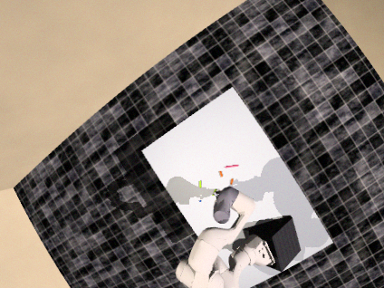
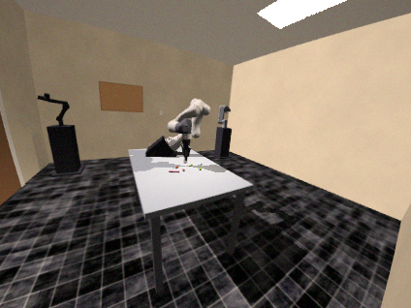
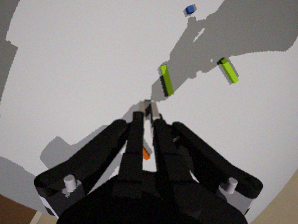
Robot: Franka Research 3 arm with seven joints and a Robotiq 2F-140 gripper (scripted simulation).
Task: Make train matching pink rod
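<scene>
Now: hand 2 cm short of the blue rod, 17 cm to the right of it and 6 cm above it. The rest, counted from my hand: pink rod: 11 cm ahead, 15 cm to the right, 6 cm below; grey rod: 3 cm below.
</scene>
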